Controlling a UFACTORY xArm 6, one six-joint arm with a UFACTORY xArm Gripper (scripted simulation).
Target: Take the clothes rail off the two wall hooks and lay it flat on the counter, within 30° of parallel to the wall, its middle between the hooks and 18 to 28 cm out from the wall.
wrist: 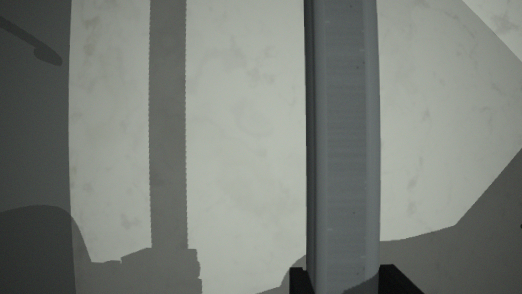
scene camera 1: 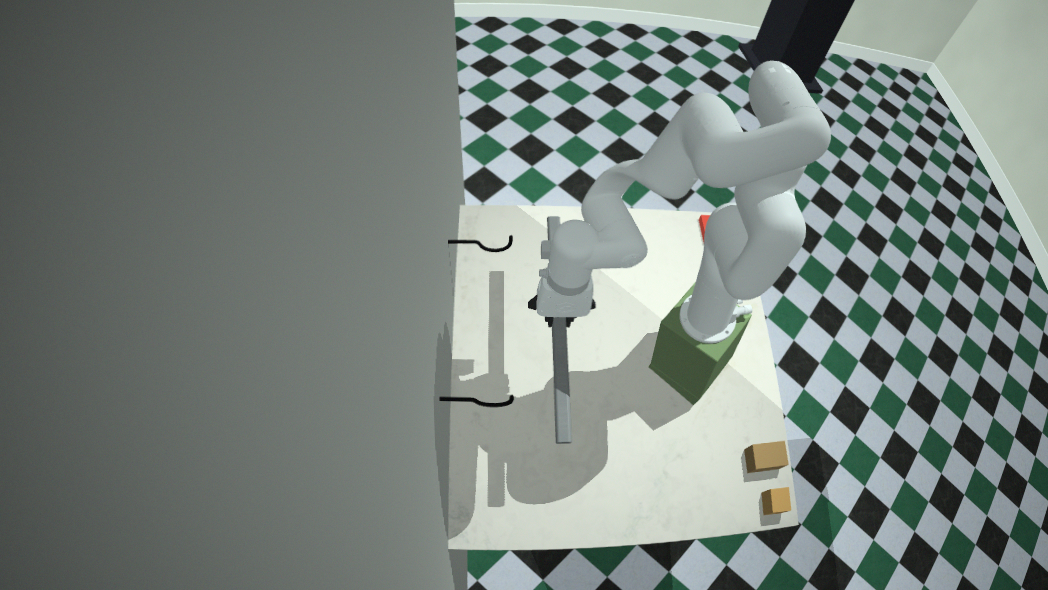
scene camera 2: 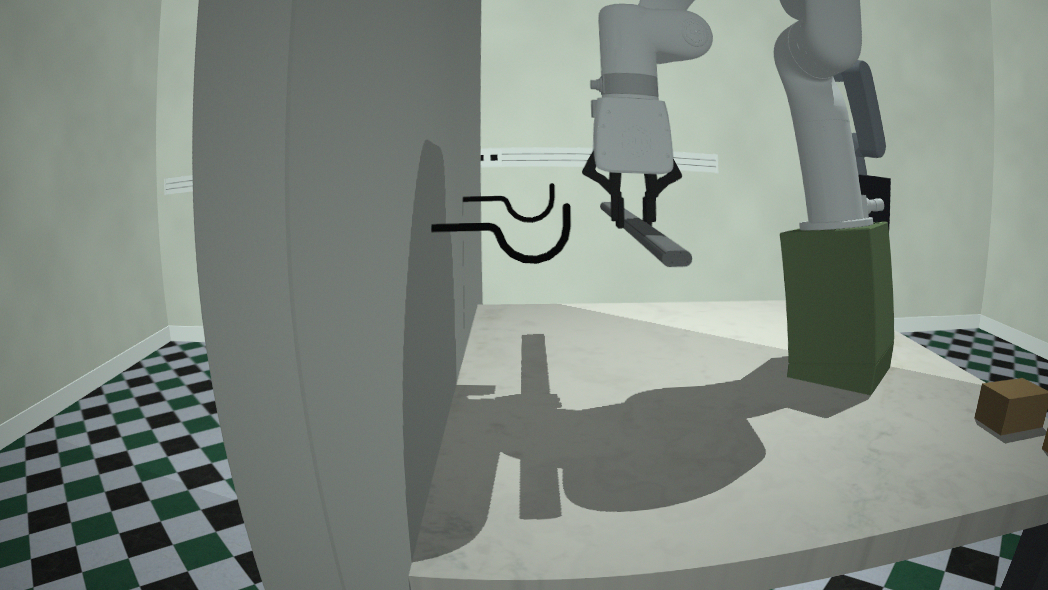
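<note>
Through scene camera 1 I see a clothes rail (scene camera 1: 563, 433) and a wall (scene camera 1: 233, 324), and my gripper (scene camera 1: 558, 321) is there with them. Scene camera 2 gives me my gripper (scene camera 2: 633, 227) again, along with the rail (scene camera 2: 667, 251) and the wall (scene camera 2: 324, 147). In the wrist view there are the wall (wrist: 43, 233) and the rail (wrist: 342, 83).
</note>
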